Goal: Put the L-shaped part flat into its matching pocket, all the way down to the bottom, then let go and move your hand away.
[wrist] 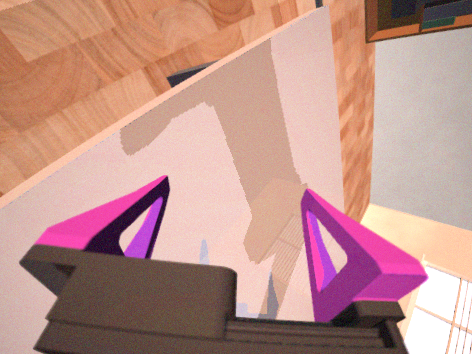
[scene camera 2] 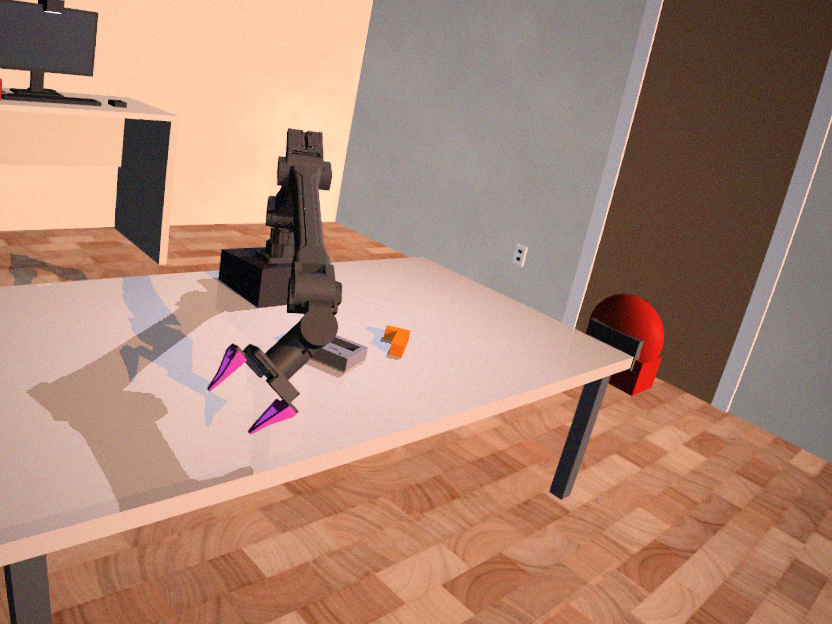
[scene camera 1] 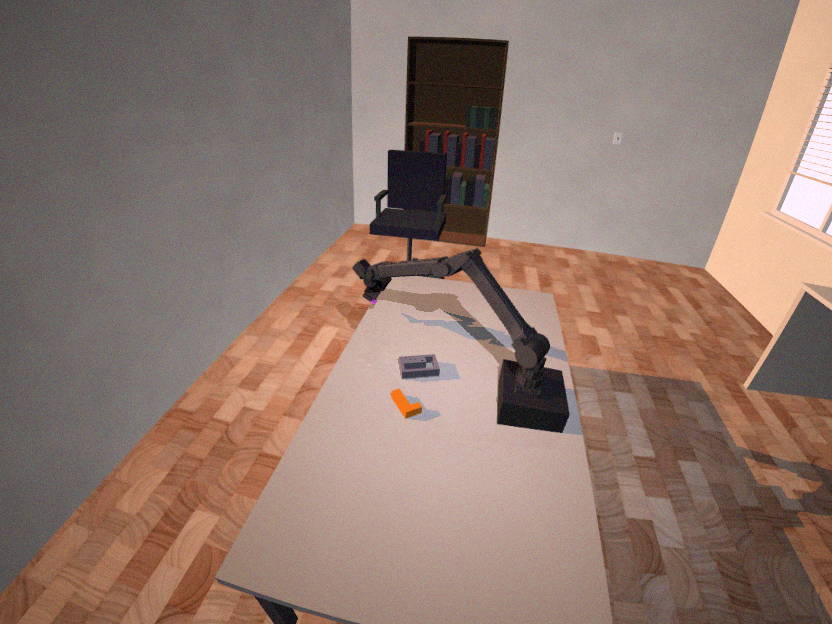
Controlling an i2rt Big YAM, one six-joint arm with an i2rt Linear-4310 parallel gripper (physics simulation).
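Places are measured from the arm's base along level axes (x back, y right, z up), in millimetres.
Where they show: gripper, fingertip midpoint: (wrist: 236, 188) (scene camera 2: 228, 412) (scene camera 1: 380, 290); arm's base, origin of the base link: (scene camera 2: 280, 259) (scene camera 1: 527, 383).
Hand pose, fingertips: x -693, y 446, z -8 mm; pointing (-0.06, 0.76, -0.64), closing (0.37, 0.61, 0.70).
Observation:
Each offset is from my fingertips to the top centre of the thing. Level surfaces: height alone.
The orange L-shaped part @(dx +309, dy -571, dz -60 mm) (scene camera 1: 403, 403) (scene camera 2: 398, 343) lies on the table, apart from the grey block with the pocket @(dx +297, dy -380, dz -53 mm) (scene camera 1: 421, 374) (scene camera 2: 354, 359). The block's recess opens upward. In scene camera 2 the arm hides part of the block; the pocket's outline is hard to make out. My gripper (scene camera 1: 373, 301) (scene camera 2: 229, 411) (wrist: 236, 188) is open, with its pink-purple fingers wide apart and nothing between them. It hangs above the table's long edge, well away from both part and block. Neither the part nor the block shows in the wrist view.
The table @(dz -90 mm) (scene camera 1: 436, 510) (scene camera 2: 470, 355) (wrist: 65, 220) carries the arm's black base (scene camera 1: 532, 403) (scene camera 2: 258, 278) near its opposite long edge. The block stands between the gripper and the orange part along the table. An office chair (scene camera 1: 409, 201) stands beyond the table's far end.

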